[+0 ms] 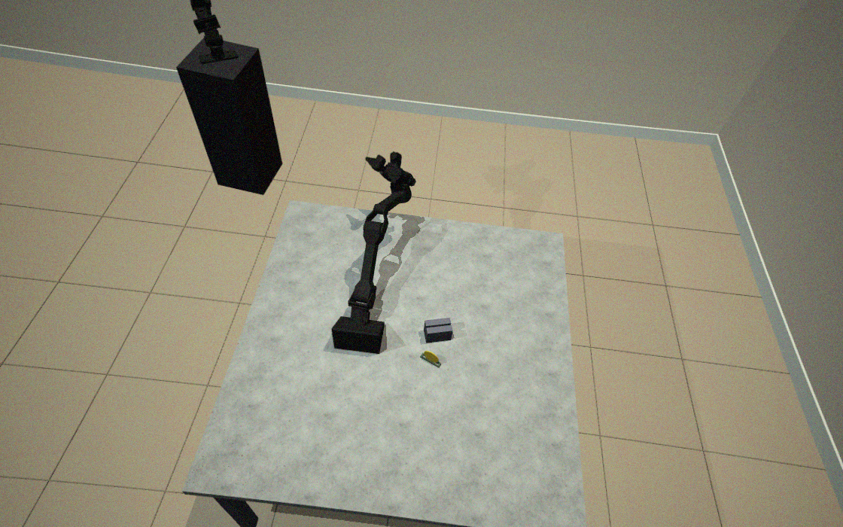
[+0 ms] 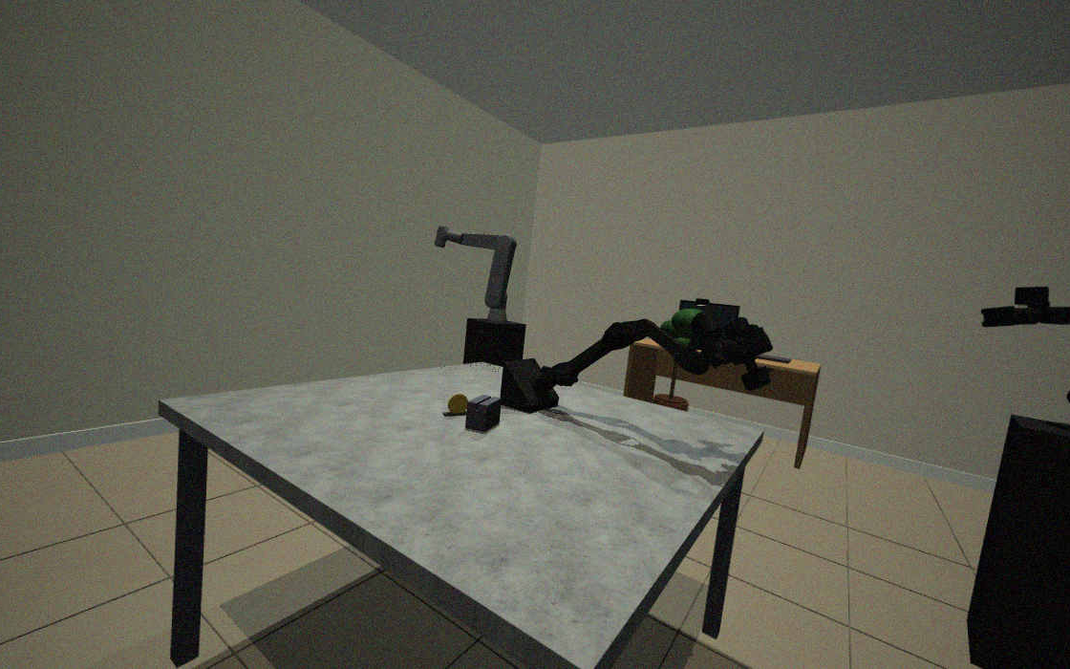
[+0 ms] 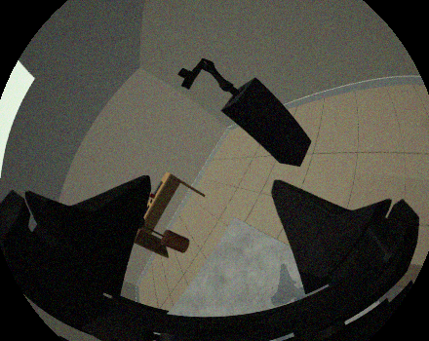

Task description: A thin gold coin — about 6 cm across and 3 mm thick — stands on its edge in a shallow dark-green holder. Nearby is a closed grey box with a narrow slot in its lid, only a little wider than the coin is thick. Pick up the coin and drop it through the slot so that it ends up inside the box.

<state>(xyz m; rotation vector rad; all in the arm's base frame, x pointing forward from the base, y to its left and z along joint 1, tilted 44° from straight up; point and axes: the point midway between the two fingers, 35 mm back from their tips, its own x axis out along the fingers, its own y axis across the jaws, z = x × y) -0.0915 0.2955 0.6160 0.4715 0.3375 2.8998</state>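
Now: the gold coin 460 mm ahead of my gripper tip, 700 mm to the right of it and 260 mm below it.
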